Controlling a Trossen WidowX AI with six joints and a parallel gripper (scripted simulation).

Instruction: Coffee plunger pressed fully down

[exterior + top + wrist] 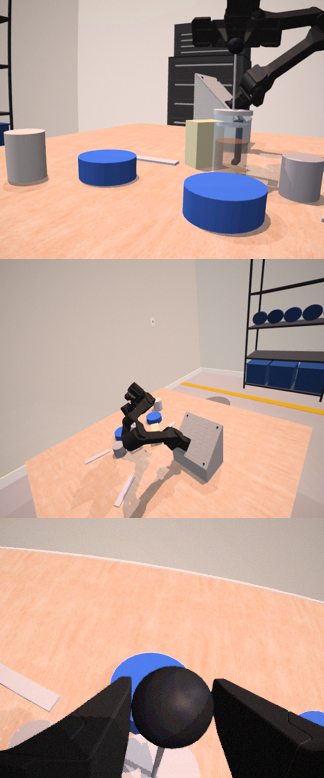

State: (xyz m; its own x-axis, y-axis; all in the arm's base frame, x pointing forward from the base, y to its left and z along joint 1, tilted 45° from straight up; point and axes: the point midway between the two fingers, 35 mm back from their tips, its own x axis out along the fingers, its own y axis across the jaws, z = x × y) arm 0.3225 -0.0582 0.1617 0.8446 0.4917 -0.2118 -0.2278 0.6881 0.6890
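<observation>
Now: gripper tip 2 cm past the glass coffee press and 14 cm above it. Round my gripper tip: pale yellow block: 10 cm behind, 9 cm to the right, 21 cm below.
</observation>
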